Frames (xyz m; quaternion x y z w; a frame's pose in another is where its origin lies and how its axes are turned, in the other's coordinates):
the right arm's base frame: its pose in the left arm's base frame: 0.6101 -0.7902 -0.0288 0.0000 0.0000 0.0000 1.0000
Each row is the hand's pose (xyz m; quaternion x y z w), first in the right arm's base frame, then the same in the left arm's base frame.
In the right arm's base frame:
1: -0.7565 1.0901 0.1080 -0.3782 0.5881 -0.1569 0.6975
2: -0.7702 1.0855 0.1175 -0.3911 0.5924 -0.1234 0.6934
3: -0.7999 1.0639 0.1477 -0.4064 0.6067 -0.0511 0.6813
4: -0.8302 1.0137 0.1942 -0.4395 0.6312 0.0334 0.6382
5: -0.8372 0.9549 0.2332 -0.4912 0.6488 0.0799 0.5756
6: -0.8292 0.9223 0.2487 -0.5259 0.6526 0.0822 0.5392
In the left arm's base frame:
1: -0.1464 0.2999 0.0792 -0.3782 0.5881 -0.1569 0.6975
2: -0.1601 0.2953 0.0887 -0.3911 0.5924 -0.1234 0.6934
3: -0.1898 0.2737 0.1189 -0.4064 0.6067 -0.0511 0.6813
4: -0.2201 0.2235 0.1654 -0.4395 0.6312 0.0334 0.6382
5: -0.2271 0.1647 0.2044 -0.4912 0.6488 0.0799 0.5756
6: -0.2191 0.1321 0.2199 -0.5259 0.6526 0.0822 0.5392

